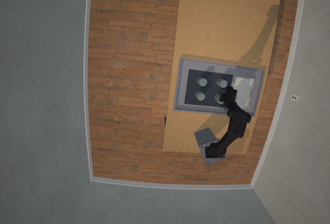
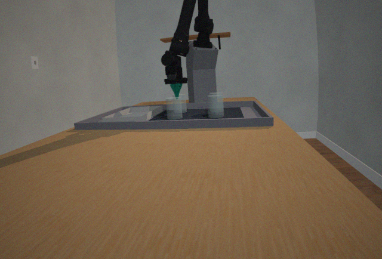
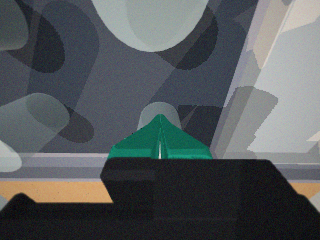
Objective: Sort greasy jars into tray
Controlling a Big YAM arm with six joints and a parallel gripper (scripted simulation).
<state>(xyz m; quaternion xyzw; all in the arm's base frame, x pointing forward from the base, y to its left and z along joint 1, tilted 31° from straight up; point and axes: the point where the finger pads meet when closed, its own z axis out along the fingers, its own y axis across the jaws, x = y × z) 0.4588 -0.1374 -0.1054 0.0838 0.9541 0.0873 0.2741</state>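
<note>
My gripper is now 4 cm short of the rimmed steel table top, 1 cm to the left of it and 8 cm above it. The rest, counted from my hand: pale tray: 1 cm behind, 22 cm to the right, 8 cm below; dark drying mat: 4 cm ahead, 10 cm to the left, 8 cm below.
</note>
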